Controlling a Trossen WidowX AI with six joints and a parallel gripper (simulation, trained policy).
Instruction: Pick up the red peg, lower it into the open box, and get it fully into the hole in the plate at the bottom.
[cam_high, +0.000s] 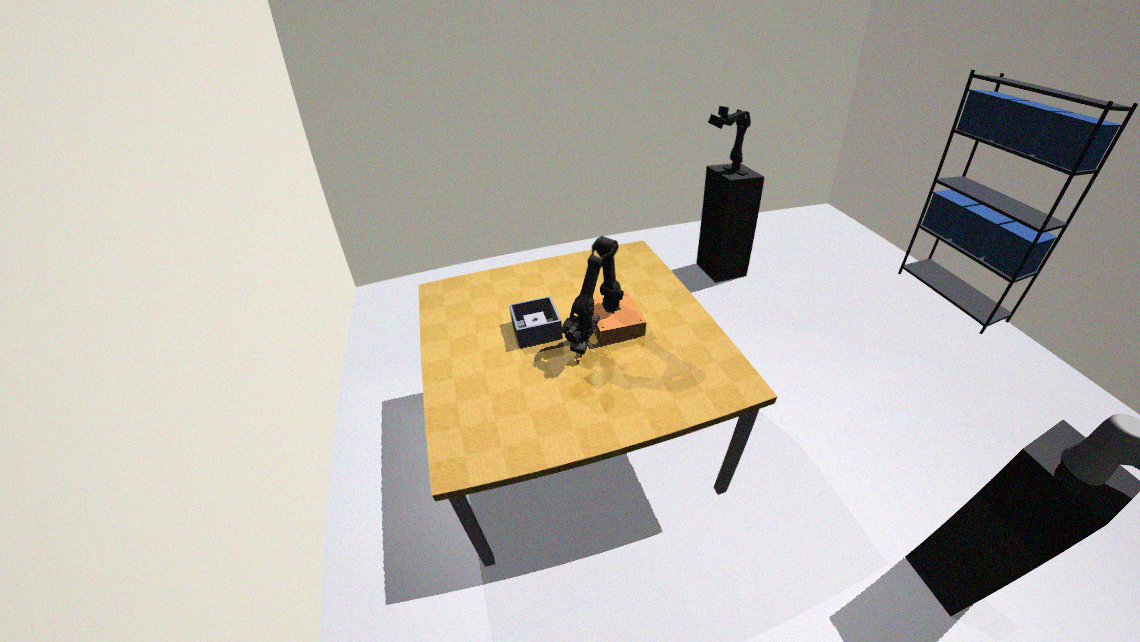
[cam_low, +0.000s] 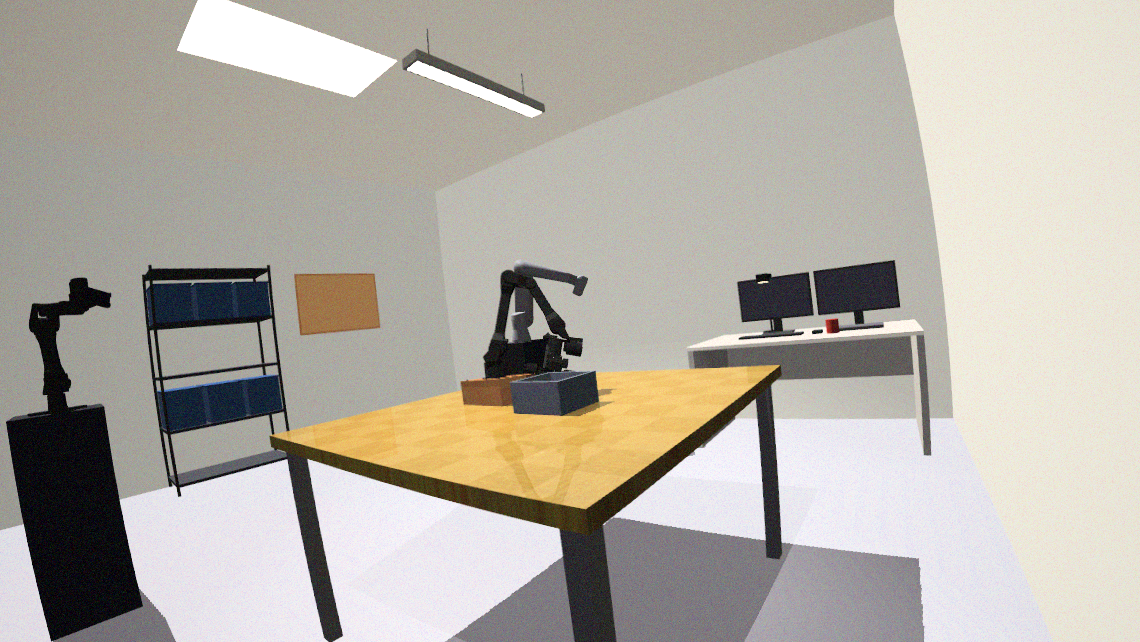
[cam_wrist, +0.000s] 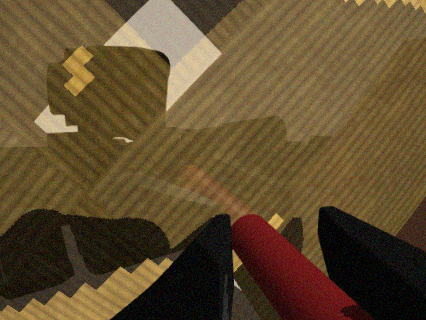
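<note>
Right now my gripper tip is 17 cm short of the grey plate, 16 cm to the left of it and 4 cm below it. The rest, counted from my gripper tip: red peg (1 cm to the left, 3 cm above); then grey box (17 cm ahead, 16 cm to the right, 2 cm above).
</note>
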